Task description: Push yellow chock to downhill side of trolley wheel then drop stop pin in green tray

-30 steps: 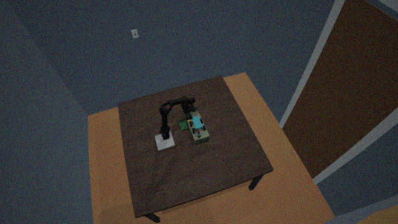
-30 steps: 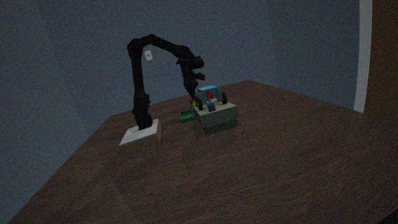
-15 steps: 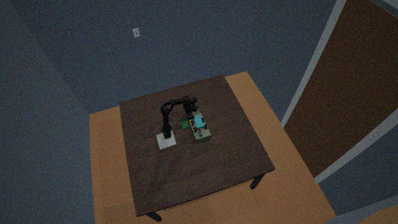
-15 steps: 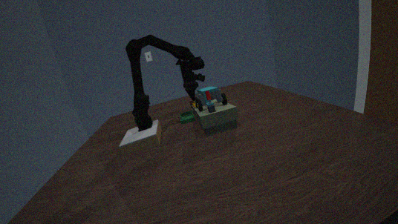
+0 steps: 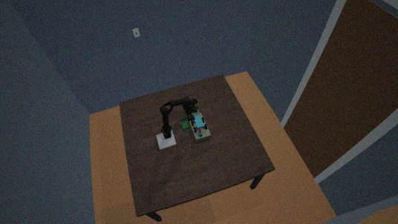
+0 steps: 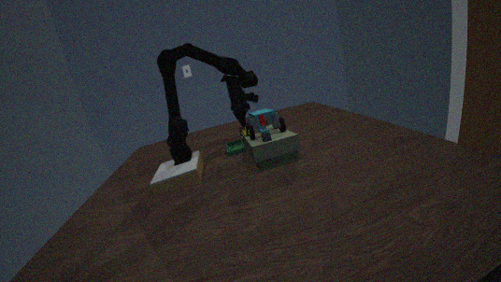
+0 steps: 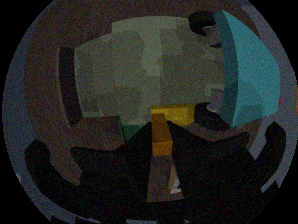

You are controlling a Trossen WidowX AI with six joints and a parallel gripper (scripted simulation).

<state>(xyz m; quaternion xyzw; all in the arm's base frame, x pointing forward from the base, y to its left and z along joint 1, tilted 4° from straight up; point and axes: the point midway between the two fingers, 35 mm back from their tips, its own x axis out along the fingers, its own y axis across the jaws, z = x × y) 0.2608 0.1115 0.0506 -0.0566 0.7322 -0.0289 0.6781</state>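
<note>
The yellow chock lies 2 cm to the right of my gripper tip and 1 cm below it. The rest, counted from my gripper tip: grey-green ramp block (10 cm to the right, 6 cm ahead, 4 cm below); green tray (10 cm below, 6 cm behind); trolley (11 cm to the right, 7 cm ahead, 2 cm above).
</note>
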